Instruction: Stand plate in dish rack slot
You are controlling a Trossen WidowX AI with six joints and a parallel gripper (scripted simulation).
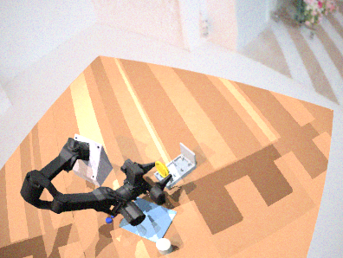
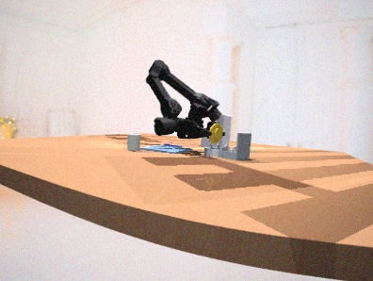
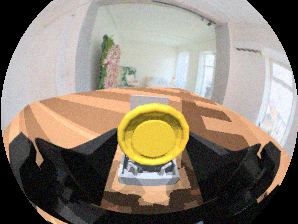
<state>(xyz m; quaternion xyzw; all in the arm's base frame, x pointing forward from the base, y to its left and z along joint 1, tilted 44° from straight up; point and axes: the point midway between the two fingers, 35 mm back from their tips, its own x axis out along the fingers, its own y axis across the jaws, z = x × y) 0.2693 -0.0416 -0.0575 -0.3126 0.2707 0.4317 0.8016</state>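
The grey dish rack lies 20 mm ahead of my gripper tip, 30 mm to the left of it and 50 mm below it. From my gripper tip the other things lie so: yellow plate 10 mm to the right; light blue mat 10 mm behind, 170 mm to the right, 70 mm below; blue spoon 120 mm behind, 200 mm to the right, 60 mm below.
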